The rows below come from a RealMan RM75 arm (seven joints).
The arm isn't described. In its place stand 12 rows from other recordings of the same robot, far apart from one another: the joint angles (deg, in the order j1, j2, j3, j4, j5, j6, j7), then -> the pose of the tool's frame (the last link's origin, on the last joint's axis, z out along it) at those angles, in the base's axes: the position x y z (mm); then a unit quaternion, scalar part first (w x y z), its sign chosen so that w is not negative.
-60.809, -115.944, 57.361, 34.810, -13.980, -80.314, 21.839 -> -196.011, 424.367, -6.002, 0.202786, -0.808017, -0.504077, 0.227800
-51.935, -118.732, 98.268, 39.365, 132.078, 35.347, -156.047 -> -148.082, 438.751, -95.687, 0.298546, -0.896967, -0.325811, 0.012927
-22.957, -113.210, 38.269, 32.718, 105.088, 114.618, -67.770 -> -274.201, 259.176, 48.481, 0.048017, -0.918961, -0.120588, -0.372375
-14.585, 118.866, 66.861, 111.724, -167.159, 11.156, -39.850 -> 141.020, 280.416, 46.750, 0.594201, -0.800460, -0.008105, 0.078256
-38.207, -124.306, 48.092, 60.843, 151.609, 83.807, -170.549 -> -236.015, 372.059, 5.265, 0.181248, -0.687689, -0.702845, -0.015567
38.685, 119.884, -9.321, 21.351, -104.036, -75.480, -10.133 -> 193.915, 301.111, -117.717, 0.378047, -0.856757, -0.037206, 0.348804
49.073, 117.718, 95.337, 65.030, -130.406, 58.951, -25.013 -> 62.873, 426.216, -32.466, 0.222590, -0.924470, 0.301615, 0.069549
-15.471, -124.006, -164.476, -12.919, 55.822, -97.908, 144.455 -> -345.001, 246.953, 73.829, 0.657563, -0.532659, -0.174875, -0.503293
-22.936, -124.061, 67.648, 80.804, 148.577, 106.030, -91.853 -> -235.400, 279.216, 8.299, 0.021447, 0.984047, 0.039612, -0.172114
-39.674, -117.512, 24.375, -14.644, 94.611, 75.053, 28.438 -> -230.641, 316.114, -96.882, 0.413225, -0.853598, 0.239622, -0.207839
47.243, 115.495, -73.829, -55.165, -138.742, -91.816, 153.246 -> 170.521, 374.478, -13.856, 0.068968, -0.878949, 0.446314, -0.153282
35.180, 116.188, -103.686, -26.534, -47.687, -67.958, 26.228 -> 182.489, 335.842, -87.182, 0.187629, -0.928960, -0.159614, 0.276320
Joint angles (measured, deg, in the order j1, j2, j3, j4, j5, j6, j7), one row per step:
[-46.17 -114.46 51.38 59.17 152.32 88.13 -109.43]
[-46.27 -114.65 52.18 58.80 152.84 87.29 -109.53]
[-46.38 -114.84 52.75 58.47 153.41 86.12 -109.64]
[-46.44 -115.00 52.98 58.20 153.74 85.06 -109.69]
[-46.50 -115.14 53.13 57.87 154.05 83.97 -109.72]
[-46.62 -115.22 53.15 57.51 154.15 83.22 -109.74]
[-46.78 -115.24 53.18 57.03 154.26 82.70 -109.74]
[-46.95 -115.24 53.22 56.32 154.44 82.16 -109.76]
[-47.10 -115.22 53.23 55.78 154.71 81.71 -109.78]
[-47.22 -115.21 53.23 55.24 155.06 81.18 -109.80]
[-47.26 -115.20 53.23 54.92 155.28 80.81 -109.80]
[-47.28 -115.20 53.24 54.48 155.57 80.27 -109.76]
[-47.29 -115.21 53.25 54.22 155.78 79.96 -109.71]
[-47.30 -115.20 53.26 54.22 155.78 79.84 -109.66]
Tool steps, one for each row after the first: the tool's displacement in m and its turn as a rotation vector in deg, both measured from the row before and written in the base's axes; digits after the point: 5 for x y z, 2 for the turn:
[-0.00033 0.00095 -0.00322 -0.06 0.87 -0.22]
[-0.00043 0.00190 -0.00229 0.42 0.80 -0.28]
[-0.00043 0.00180 -0.00142 0.57 0.38 -0.22]
[-0.00066 0.00185 -0.00126 0.61 0.32 -0.18]
[-0.00012 0.00144 -0.00107 0.39 0.05 -0.10]
[-0.00036 0.00098 -0.00117 0.13 0.08 0.01]
[-0.00116 0.00072 -0.00167 0.01 0.12 0.18]
[-0.00110 0.00073 -0.00091 0.07 0.23 0.14]
[-0.00148 0.00075 -0.00083 0.14 0.30 0.16]
[-0.00114 0.00046 -0.00040 0.13 0.21 0.10]
[-0.00175 0.00052 -0.00066 0.17 0.29 0.11]
[-0.00111 0.00024 -0.00045 0.07 0.21 0.05]
[0.00008 0.00034 0.00016 0.09 0.04 -0.10]

